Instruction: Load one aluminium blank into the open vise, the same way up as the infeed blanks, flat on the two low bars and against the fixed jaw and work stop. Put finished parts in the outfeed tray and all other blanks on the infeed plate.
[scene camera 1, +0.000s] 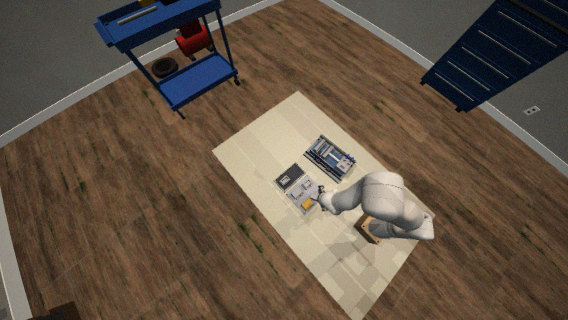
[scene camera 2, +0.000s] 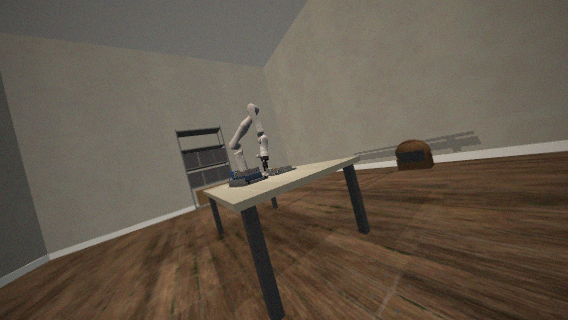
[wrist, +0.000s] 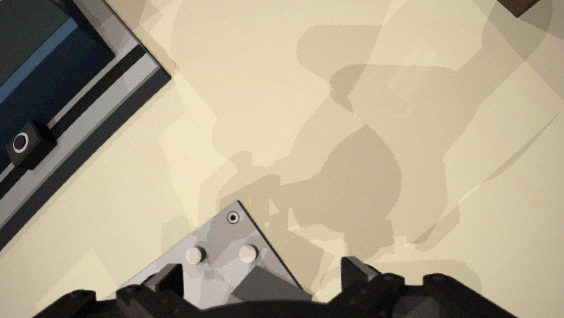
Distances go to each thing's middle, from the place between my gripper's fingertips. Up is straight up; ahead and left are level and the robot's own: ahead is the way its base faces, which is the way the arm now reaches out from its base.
Labels:
The infeed plate (wrist: 212, 281) lies 70 mm ahead of my hand, 50 mm to the left of it and 20 mm below it.

